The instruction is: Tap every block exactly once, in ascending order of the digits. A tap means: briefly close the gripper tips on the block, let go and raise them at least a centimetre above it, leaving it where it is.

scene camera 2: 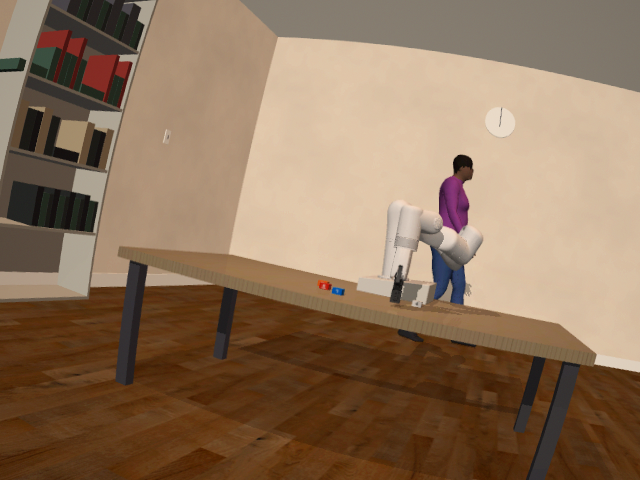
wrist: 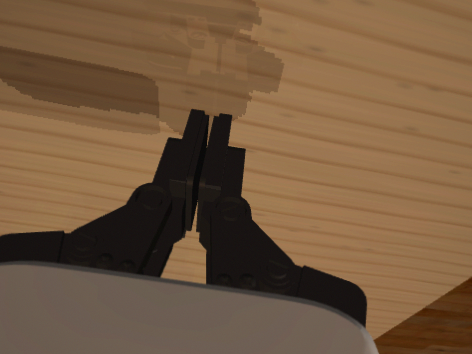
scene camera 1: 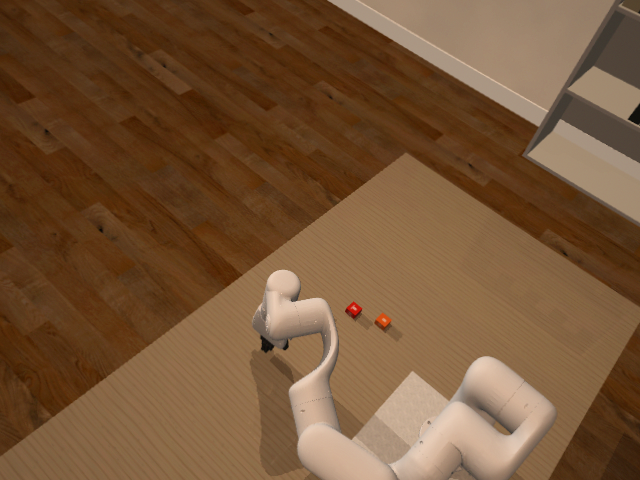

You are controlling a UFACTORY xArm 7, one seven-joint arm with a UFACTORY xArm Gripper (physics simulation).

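My gripper (scene camera 1: 266, 348) (scene camera 2: 395, 300) (wrist: 210, 139) is shut with nothing between its fingertips, low over the table. A small white block (scene camera 2: 416, 303) lies just right of the fingertips in scene camera 2; it does not show in the wrist view. A blue block (scene camera 2: 338, 291) lies farther left, apart from the gripper. A red block (scene camera 1: 353, 310) (scene camera 2: 326, 286) and an orange block (scene camera 1: 383, 320) (scene camera 2: 321, 282) lie close together, apart from the gripper. The arm may hide the blue and white blocks in scene camera 1. The digits are too small to read surely.
The blocks are on a wooden table (scene camera 1: 439, 232) (scene camera 2: 206, 266) (wrist: 375, 165). The arm's pale base plinth (scene camera 1: 408, 395) (scene camera 2: 369, 285) stands behind the gripper in scene camera 2. A person (scene camera 2: 452, 201) stands beyond the table, and a bookshelf (scene camera 2: 114, 131) stands at the left.
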